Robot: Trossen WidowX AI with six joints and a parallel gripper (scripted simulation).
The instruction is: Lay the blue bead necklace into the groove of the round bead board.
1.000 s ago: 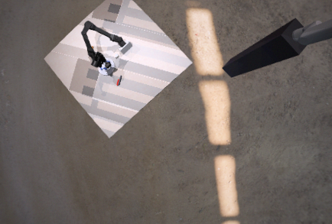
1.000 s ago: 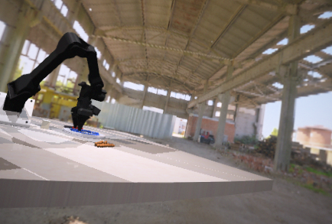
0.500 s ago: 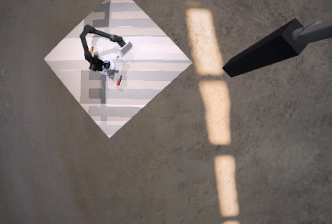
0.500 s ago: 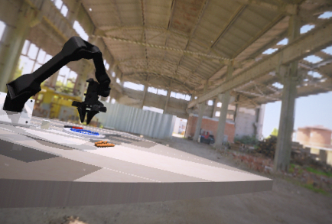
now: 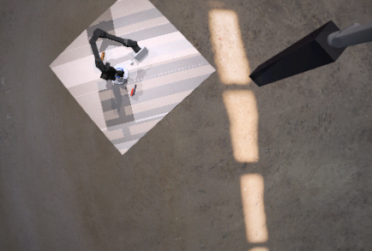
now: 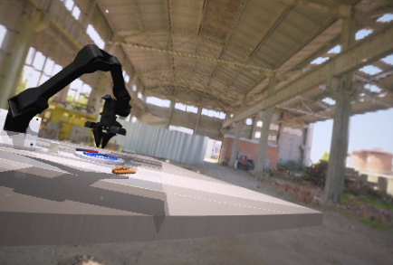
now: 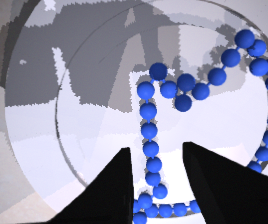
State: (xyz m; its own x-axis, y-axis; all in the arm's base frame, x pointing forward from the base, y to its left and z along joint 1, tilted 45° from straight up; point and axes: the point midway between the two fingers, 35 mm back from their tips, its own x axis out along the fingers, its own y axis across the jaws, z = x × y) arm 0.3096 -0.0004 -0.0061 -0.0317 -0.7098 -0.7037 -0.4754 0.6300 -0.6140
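My gripper tip is now 3 cm above the round white bead board, 1 cm to the left of it and 1 cm short of it. Round my gripper tip: small white block (17 cm behind, 3 cm below); then red pen-like object (22 cm to the left, 4 cm below, 2 cm ahead).
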